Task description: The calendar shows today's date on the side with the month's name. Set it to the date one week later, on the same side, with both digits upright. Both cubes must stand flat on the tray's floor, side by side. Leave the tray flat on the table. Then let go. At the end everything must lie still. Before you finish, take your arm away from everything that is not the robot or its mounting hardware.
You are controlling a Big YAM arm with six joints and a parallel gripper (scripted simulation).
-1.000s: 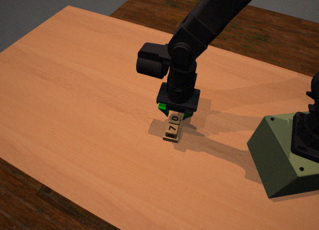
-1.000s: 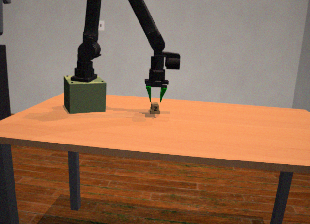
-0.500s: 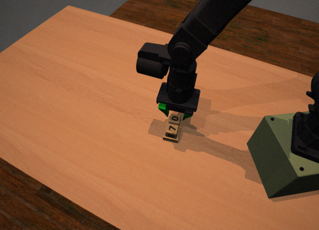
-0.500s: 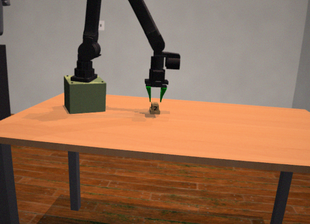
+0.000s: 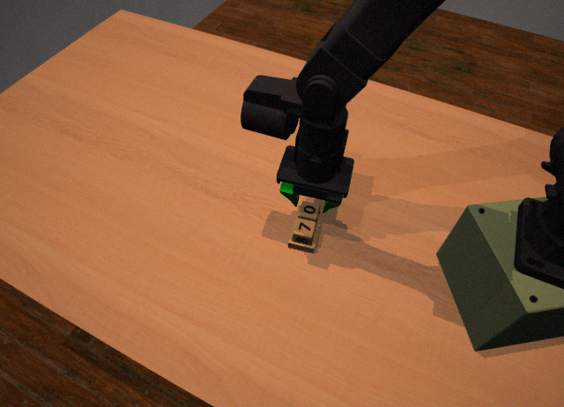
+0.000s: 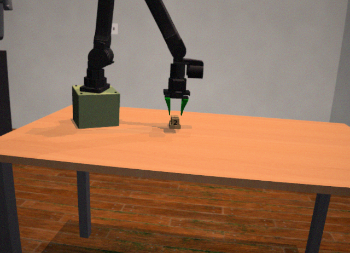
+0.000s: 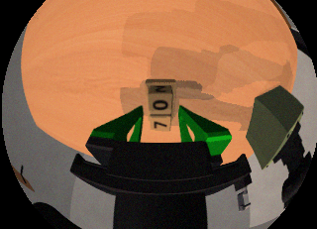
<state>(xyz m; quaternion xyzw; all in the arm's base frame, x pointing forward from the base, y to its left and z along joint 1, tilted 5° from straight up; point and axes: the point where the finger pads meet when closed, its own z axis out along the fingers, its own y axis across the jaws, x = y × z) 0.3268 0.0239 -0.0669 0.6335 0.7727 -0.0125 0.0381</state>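
Right now the tray is 20 mm to the left of my hand and 50 mm below it.
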